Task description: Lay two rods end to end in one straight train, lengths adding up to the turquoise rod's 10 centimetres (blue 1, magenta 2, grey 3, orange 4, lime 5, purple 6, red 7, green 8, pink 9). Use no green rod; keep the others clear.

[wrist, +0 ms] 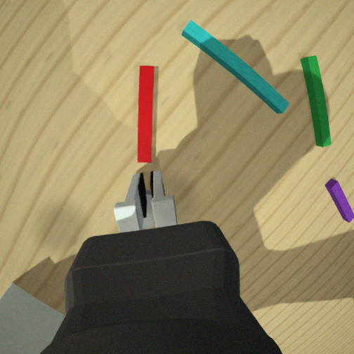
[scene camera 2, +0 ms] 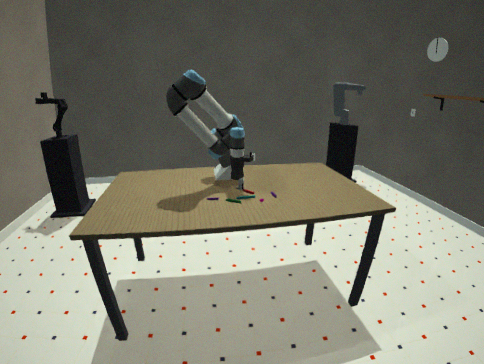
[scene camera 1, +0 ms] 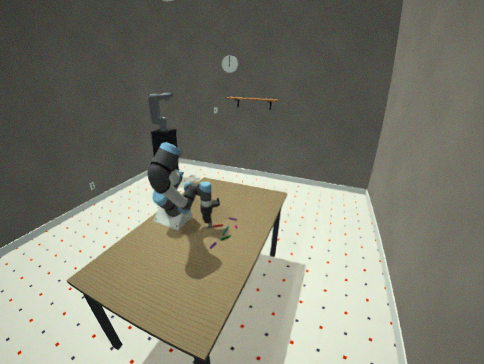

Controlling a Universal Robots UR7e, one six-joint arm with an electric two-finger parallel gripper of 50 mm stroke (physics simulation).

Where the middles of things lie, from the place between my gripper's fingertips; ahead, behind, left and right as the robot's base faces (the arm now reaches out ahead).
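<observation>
With the red rod (wrist: 145,85), my hand is 3 cm to the right of it and 4 cm short of it. The green rod (wrist: 311,72) is 8 cm to the right of my hand and 15 cm ahead of it, and the turquoise rod (wrist: 206,42), well, that one's 12 cm ahead of my hand.
</observation>
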